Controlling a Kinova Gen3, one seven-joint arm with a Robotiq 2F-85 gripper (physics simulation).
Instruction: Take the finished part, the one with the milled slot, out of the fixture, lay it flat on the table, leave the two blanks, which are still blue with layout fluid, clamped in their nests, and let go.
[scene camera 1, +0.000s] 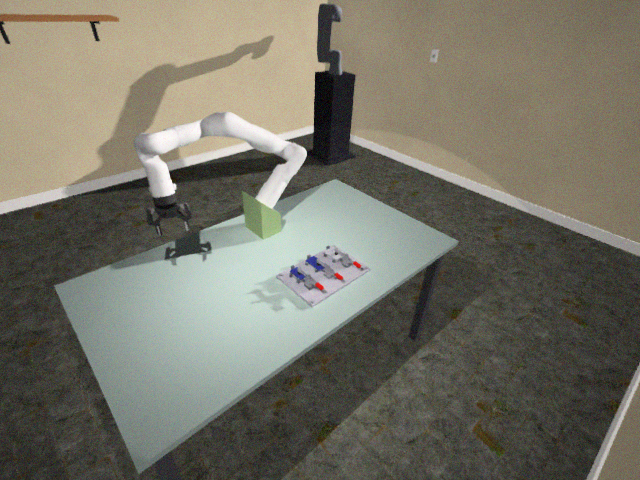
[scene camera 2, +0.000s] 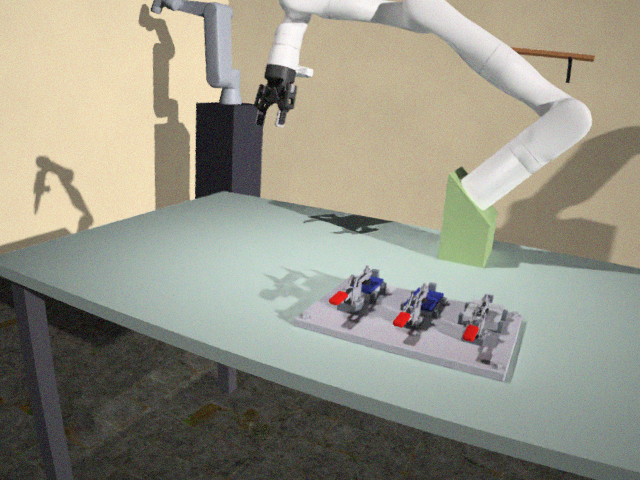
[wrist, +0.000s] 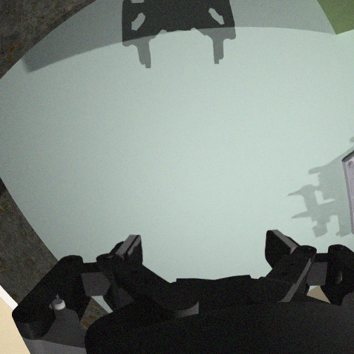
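Note:
The finished part is bare grey metal and sits in an end nest of the fixture plate; its slot is too small to make out. Two blue blanks sit in the other two nests. Each nest has a toggle clamp with a red handle low on the side away from the arm's base. My gripper is open and empty, high above the table and well to the side of the fixture, nearer the blue blanks' end.
The arm's green base block stands behind the fixture at the table's rear edge. A second, grey arm stands on a black pedestal off the table. A shelf is on the wall.

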